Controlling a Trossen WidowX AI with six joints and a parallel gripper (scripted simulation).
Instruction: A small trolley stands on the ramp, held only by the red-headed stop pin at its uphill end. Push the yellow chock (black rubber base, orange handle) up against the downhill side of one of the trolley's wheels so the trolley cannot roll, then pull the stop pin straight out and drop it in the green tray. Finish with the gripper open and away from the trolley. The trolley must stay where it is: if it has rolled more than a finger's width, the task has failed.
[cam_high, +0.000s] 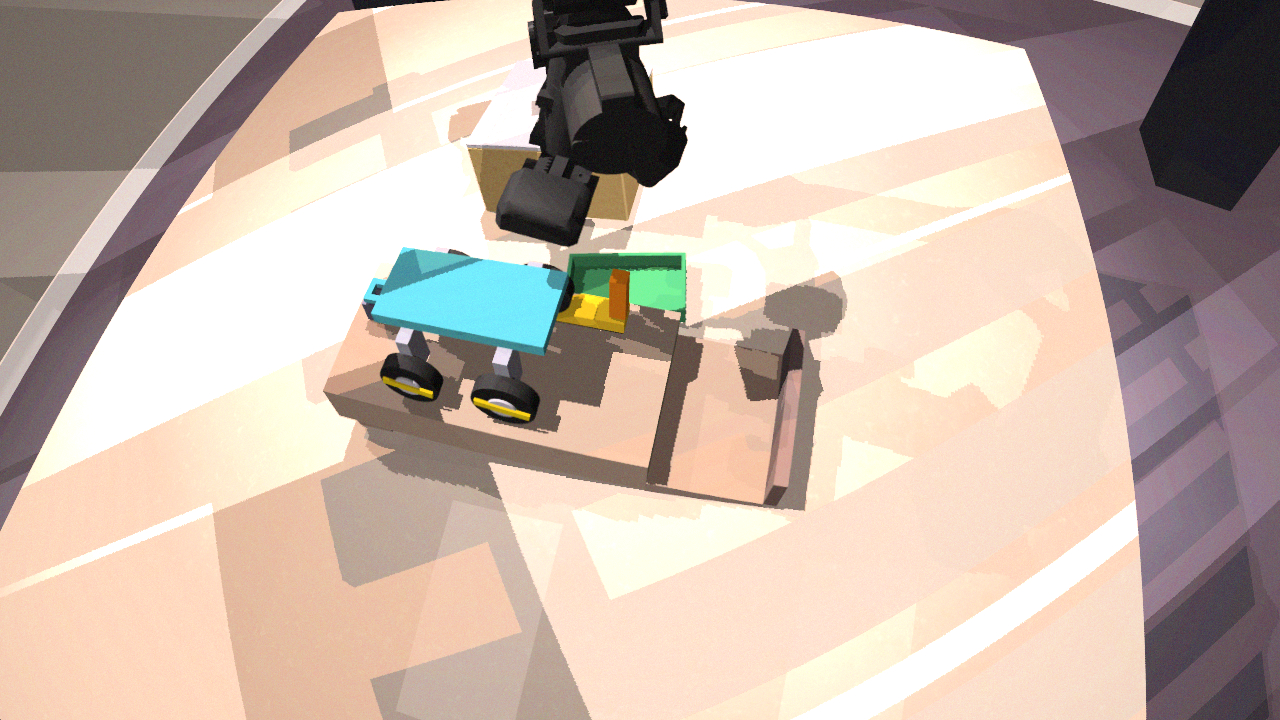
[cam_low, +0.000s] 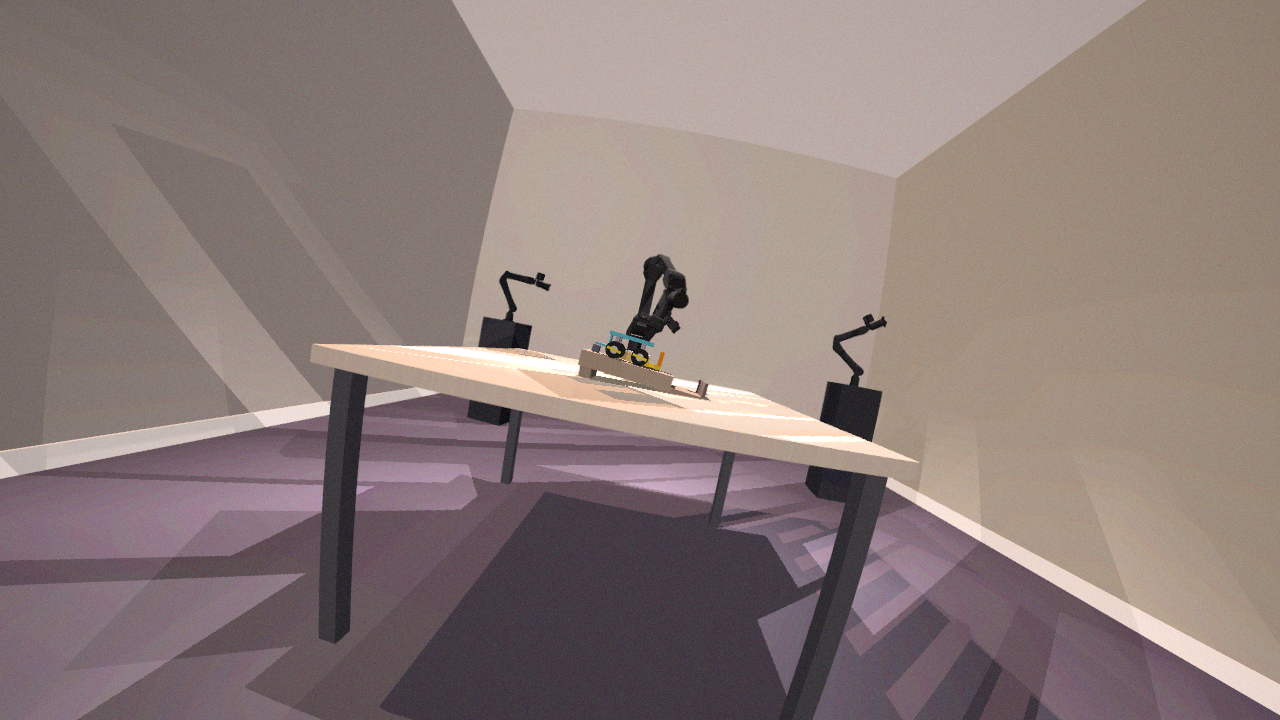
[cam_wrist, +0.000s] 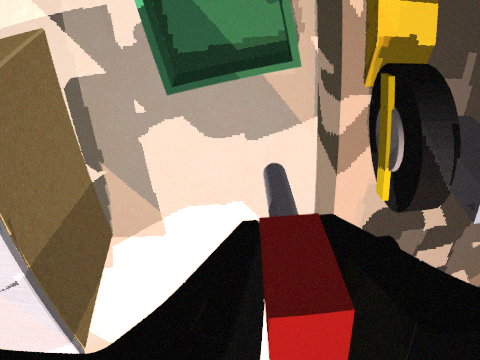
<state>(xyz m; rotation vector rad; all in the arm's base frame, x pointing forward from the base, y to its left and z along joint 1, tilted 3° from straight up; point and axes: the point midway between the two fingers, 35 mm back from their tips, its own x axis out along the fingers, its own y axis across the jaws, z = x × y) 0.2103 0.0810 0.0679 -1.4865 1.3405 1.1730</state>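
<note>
Now: gripper tip 3 cm past the green tray, 4 cm to the right of it and 15 cm above it. Round my gripper tip: yellow chock: 5 cm ahead, 5 cm to the left, 6 cm below; trolley: 11 cm ahead, 4 cm to the right, 3 cm below; red-headed stop pin: right at my gripper tip.
</note>
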